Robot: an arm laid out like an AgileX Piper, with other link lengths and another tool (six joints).
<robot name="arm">
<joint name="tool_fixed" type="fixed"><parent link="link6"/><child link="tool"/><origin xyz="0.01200 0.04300 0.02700" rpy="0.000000 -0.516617 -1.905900"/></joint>
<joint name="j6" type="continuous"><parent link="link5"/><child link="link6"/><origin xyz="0.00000 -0.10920 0.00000" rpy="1.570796 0.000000 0.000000"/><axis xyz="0 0 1"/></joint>
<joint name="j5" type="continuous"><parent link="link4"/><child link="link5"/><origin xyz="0.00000 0.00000 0.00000" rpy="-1.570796 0.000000 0.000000"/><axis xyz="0 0 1"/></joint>
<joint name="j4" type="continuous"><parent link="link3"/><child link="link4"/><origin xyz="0.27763 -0.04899 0.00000" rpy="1.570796 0.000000 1.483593"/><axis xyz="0 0 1"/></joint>
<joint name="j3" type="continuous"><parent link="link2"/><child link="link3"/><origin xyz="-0.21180 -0.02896 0.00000" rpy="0.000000 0.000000 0.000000"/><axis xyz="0 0 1"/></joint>
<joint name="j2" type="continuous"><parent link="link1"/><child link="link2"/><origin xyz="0.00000 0.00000 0.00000" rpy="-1.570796 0.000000 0.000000"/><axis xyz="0 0 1"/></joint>
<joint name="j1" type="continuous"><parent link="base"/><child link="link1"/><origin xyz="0.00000 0.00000 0.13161" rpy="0.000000 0.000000 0.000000"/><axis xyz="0 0 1"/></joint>
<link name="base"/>
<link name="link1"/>
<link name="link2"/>
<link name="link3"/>
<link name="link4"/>
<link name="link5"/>
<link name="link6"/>
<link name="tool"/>
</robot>
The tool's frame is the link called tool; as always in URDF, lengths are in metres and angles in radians. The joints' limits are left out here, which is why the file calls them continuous.
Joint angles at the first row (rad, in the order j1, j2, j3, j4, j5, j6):
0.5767 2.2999 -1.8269 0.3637 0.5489 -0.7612
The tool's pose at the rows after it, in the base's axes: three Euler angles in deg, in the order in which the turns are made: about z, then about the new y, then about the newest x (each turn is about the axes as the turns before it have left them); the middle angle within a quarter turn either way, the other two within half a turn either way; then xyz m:
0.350 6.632 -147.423 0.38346 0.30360 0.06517
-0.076 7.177 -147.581 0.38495 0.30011 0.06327
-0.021 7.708 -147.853 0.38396 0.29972 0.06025
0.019 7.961 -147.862 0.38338 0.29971 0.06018
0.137 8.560 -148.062 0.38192 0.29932 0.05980
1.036 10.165 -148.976 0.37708 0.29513 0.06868
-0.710 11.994 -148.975 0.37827 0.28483 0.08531
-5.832 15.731 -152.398 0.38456 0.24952 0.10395
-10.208 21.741 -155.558 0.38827 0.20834 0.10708
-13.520 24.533 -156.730 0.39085 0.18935 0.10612
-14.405 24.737 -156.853 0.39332 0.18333 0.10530
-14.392 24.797 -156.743 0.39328 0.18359 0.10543
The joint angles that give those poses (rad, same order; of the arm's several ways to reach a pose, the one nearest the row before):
0.5485 2.3066 -1.8270 0.3657 0.5647 -0.7569
0.5400 2.3102 -1.8270 0.3676 0.5711 -0.7569
0.5400 2.3161 -1.8269 0.3676 0.5759 -0.7569
0.5400 2.3161 -1.8270 0.3693 0.5800 -0.7569
0.5400 2.3161 -1.8269 0.3693 0.5913 -0.7554
0.5353 2.2922 -1.8269 0.3611 0.6512 -0.7554
0.5116 2.2532 -1.8269 0.3489 0.7135 -0.7175
0.4424 2.2000 -1.8269 0.2807 0.8422 -0.6418
0.3497 2.1880 -1.8270 0.2781 0.9758 -0.6395
0.3038 2.1880 -1.8233 0.2782 1.0215 -0.6223
0.2887 2.1899 -1.8233 0.2781 1.0237 -0.6223
0.2887 2.1899 -1.8233 0.2803 1.0237 -0.6223

